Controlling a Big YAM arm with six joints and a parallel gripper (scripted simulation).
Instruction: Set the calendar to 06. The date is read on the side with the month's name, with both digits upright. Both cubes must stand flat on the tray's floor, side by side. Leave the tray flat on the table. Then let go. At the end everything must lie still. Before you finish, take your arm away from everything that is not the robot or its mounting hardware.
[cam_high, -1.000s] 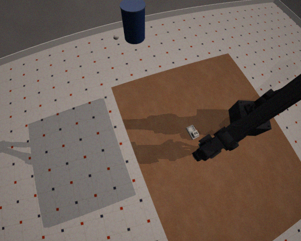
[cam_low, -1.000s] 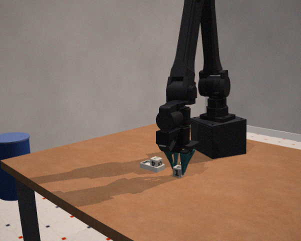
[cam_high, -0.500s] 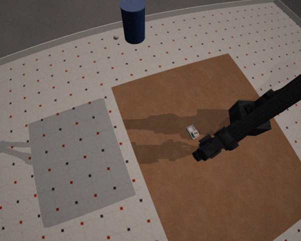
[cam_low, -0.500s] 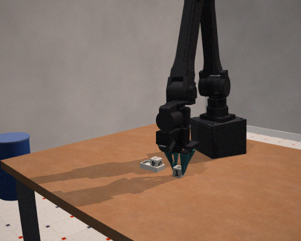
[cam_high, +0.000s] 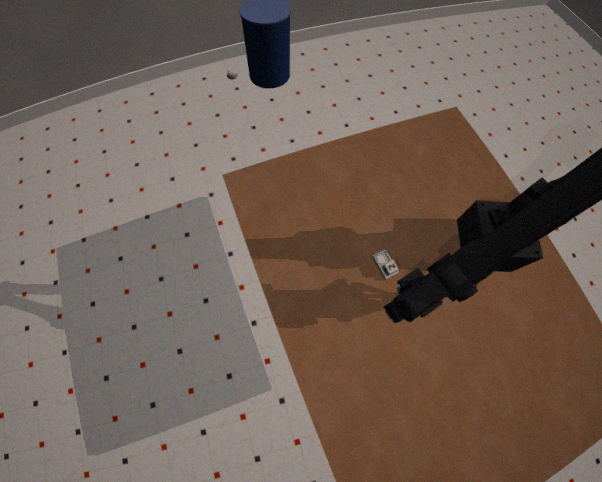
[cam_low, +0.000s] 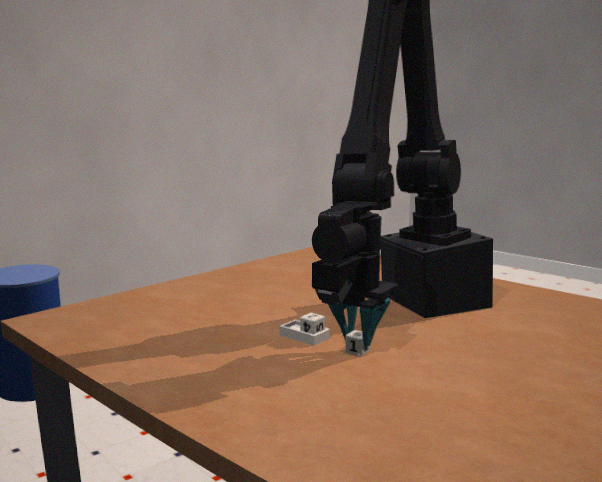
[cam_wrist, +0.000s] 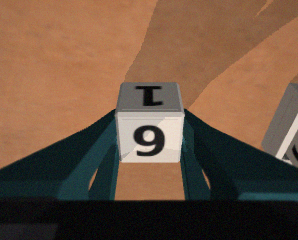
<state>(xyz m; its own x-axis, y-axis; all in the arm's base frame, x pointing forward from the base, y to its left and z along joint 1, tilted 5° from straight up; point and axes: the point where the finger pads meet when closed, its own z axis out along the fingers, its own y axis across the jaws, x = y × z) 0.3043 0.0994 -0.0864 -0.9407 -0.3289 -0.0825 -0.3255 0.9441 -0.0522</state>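
Now: hand 10 mm above the white digit cube. The rest, counted from my hand: white tray: 100 mm to the right, 20 mm ahead, 10 mm below.
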